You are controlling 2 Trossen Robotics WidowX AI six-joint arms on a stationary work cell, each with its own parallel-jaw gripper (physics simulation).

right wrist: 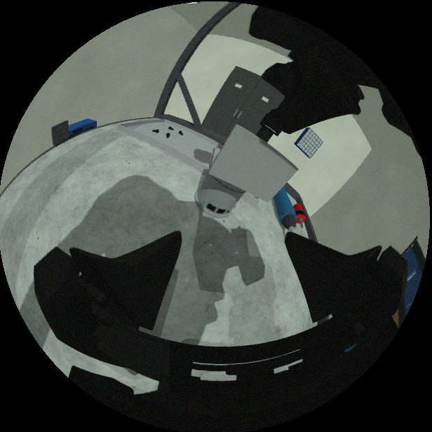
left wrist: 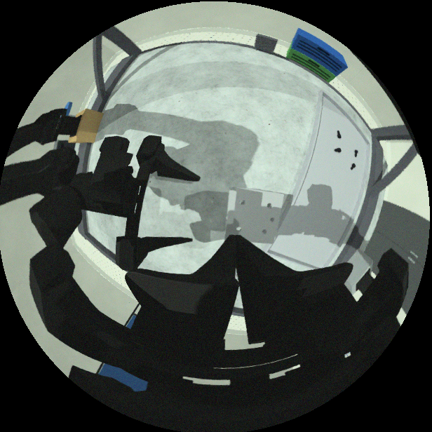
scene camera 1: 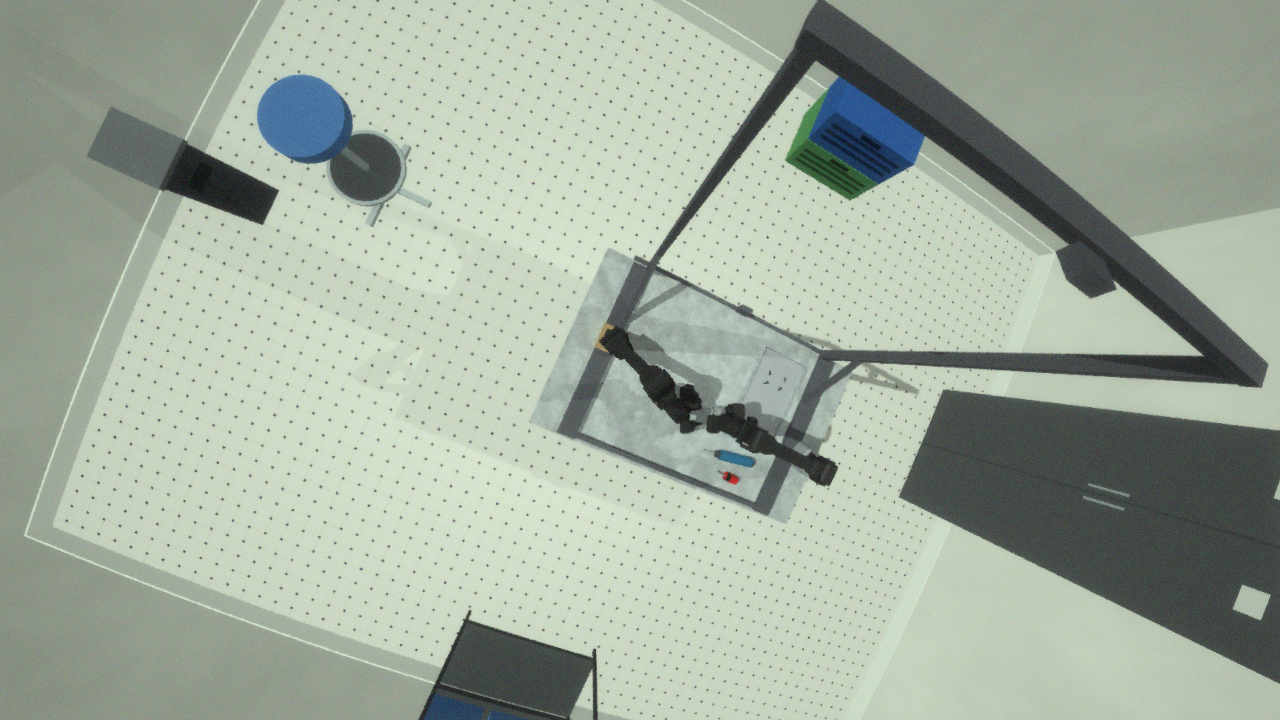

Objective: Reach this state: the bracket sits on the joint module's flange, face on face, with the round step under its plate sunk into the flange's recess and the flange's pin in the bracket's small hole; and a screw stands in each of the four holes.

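Places are measured from the left arm's base along level axes (x right, y ahead, z up), in centimetres.
Where they show: right gripper, fingertip midpoint: [scene camera 1: 701, 413]; right arm's base at its link origin: [scene camera 1: 611, 339].
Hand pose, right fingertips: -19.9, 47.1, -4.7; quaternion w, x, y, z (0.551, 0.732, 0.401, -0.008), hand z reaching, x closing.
Observation:
Each offset is from my right fingertips to the top centre of the thing, as dx, dy, dz. "pt": to the spot under its first point.
The grey bracket [left wrist: 255, 212] [right wrist: 252, 162] sits over the round grey joint module [right wrist: 216, 197]. Several holes show in its plate in the left wrist view. The plate hides the flange, so I cannot tell whether step and pin are seated. Several black screws [left wrist: 338, 134] [right wrist: 168, 134] lie on the pale raised pad [left wrist: 325, 175] [scene camera 1: 765, 389], away from the bracket. My left gripper [left wrist: 233, 239] is shut and empty, its tips at the bracket's near edge in the left wrist view. My right gripper [right wrist: 235, 237] [left wrist: 195, 207] is open and empty, beside the module.
A blue tool {pt -2.0, -25.0, -1.0} [scene camera 1: 735, 458] [right wrist: 284, 206] and a smaller red tool {-9.7, -29.4, -1.6} [scene camera 1: 731, 478] [right wrist: 299, 213] lie on the table near its lower edge in the scene view. An orange-tan block [left wrist: 90, 126] is by the right arm's base. Dark frame beams [scene camera 1: 597, 380] border the table.

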